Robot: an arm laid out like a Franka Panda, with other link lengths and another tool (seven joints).
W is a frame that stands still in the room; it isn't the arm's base.
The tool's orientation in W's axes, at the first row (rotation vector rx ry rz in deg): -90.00, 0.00, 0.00
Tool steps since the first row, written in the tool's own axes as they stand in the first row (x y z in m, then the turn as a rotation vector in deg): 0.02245, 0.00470, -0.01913, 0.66, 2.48, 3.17; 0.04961, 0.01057, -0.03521, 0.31, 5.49, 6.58; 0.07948, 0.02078, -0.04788, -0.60, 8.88, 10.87; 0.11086, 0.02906, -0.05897, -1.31, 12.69, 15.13; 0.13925, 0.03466, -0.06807, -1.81, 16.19, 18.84; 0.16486, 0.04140, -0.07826, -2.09, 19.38, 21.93; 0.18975, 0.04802, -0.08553, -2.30, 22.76, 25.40; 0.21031, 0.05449, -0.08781, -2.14, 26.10, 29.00
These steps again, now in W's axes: 0.02245, -0.01913, -0.00470, 0.66, 3.17, -2.48; 0.04961, -0.03521, -0.01057, 0.31, 6.58, -5.49; 0.07948, -0.04788, -0.02078, -0.60, 10.87, -8.88; 0.11086, -0.05897, -0.02906, -1.31, 15.13, -12.69; 0.13925, -0.06807, -0.03466, -1.81, 18.84, -16.19; 0.16486, -0.07826, -0.04140, -2.09, 21.93, -19.38; 0.18975, -0.08553, -0.04802, -2.30, 25.40, -22.76; 0.21031, -0.08781, -0.05449, -2.14, 29.00, -26.10
